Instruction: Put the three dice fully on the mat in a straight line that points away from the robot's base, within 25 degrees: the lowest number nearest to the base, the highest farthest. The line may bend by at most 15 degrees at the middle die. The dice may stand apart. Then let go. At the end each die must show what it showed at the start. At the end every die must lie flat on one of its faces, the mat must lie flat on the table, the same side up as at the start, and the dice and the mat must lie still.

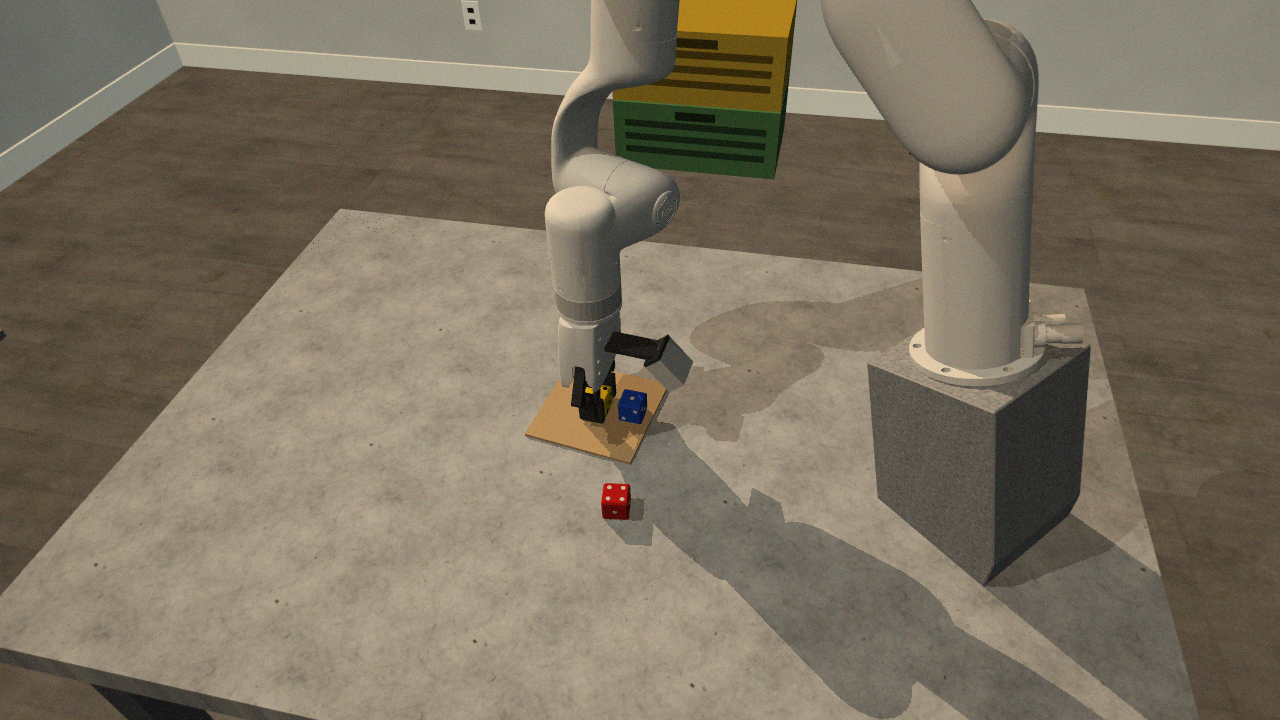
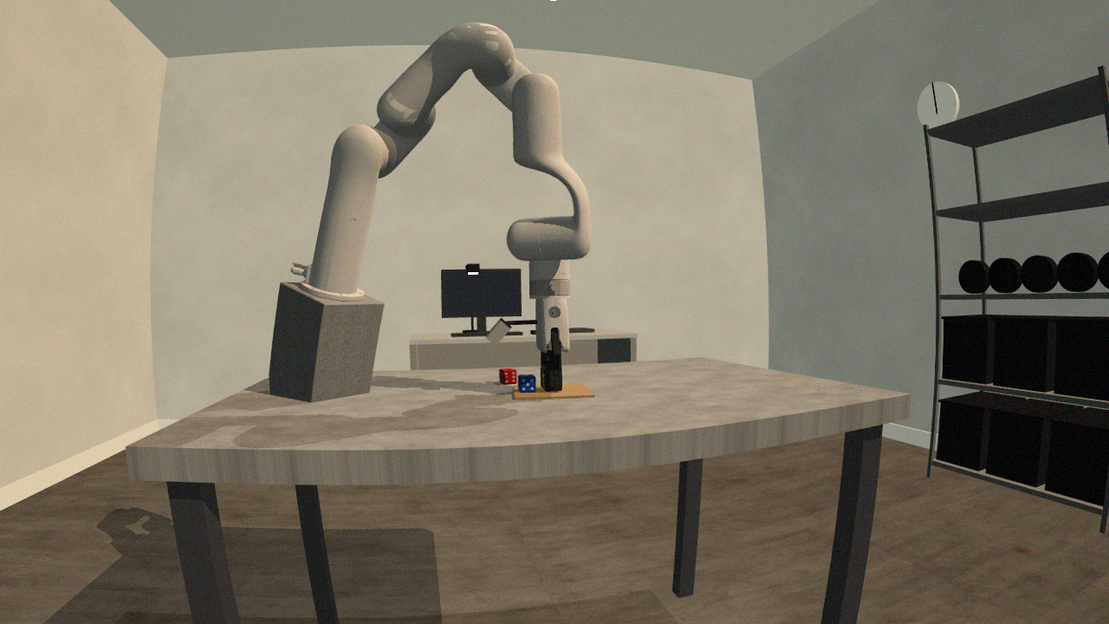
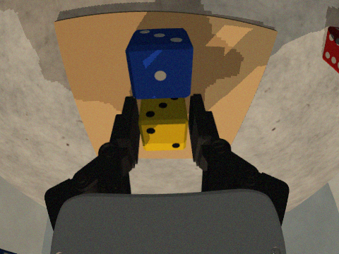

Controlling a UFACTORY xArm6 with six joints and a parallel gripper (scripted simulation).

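My gripper is now 10 mm above the yellow die. The rest, counted from my hand: red die (70 mm behind, 140 mm to the left, 10 mm below); then blue die (50 mm behind, 10 mm below); then mat (20 mm below).
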